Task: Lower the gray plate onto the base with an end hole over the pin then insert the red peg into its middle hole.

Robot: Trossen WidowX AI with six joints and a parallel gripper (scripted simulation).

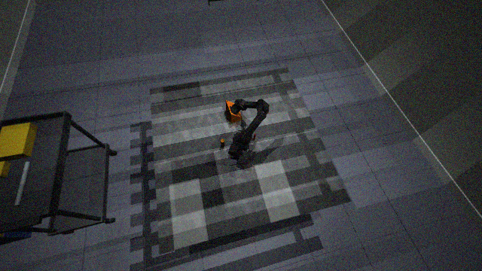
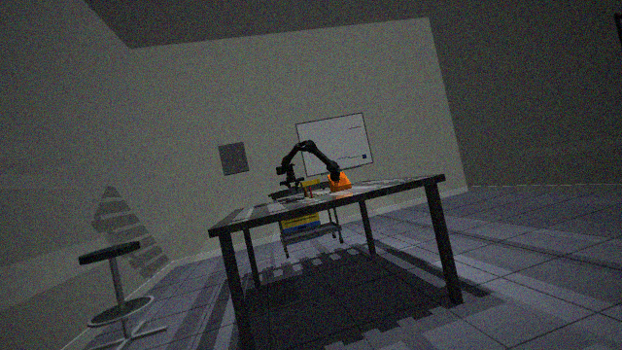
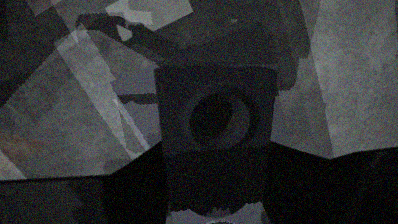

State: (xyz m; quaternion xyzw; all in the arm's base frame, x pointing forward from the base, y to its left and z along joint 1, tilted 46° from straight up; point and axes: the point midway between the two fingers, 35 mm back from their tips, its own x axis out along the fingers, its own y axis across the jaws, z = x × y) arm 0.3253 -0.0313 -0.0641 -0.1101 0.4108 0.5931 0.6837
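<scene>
My gripper tip is now 50 mm above the base, 10 mm to the right of it and 10 mm short of it. From my gripper tip the other things lie so: red peg (180 mm to the left, 90 mm behind, 20 mm below); then gray plate (30 mm above); then orange cylinder (100 mm behind, 80 mm to the right, 20 mm below).
</scene>
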